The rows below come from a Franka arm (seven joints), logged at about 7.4 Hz.
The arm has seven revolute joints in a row. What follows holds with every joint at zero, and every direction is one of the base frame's.
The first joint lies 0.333 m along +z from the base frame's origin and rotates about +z.
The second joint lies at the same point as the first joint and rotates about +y.
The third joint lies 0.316 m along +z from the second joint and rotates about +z.
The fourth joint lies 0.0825 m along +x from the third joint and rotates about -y.
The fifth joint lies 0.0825 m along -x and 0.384 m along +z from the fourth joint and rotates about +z.
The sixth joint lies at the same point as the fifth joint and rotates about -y.
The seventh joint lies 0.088 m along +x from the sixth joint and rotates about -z.
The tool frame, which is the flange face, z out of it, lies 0.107 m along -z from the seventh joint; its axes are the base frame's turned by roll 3.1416, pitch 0 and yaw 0 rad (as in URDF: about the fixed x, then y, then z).
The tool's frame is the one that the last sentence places.
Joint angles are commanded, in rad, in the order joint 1, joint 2, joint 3, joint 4, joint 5, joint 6, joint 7. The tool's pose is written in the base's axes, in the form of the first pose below.
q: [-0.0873, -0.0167, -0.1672, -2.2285, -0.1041, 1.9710, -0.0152]
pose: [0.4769 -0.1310 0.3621 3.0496 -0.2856 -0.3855]
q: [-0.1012, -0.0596, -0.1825, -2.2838, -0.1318, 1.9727, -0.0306]
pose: [0.4561 -0.1419 0.3598 3.0391 -0.2810 -0.4065]
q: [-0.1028, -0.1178, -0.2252, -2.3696, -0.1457, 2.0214, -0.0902]
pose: [0.4298 -0.1550 0.3535 3.0621 -0.2368 -0.3810]
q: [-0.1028, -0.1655, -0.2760, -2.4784, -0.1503, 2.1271, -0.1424]
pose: [0.4024 -0.1658 0.3355 3.0946 -0.2121 -0.3147]
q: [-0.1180, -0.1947, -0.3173, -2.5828, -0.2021, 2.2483, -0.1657]
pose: [0.3756 -0.1770 0.3133 3.0843 -0.1870 -0.2534]
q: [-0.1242, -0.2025, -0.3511, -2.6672, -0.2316, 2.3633, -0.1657]
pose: [0.3556 -0.1800 0.2914 3.0828 -0.1930 -0.1972]
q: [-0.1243, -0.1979, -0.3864, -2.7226, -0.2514, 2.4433, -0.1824]
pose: [0.3404 -0.1831 0.2744 3.0874 -0.1821 -0.1683]
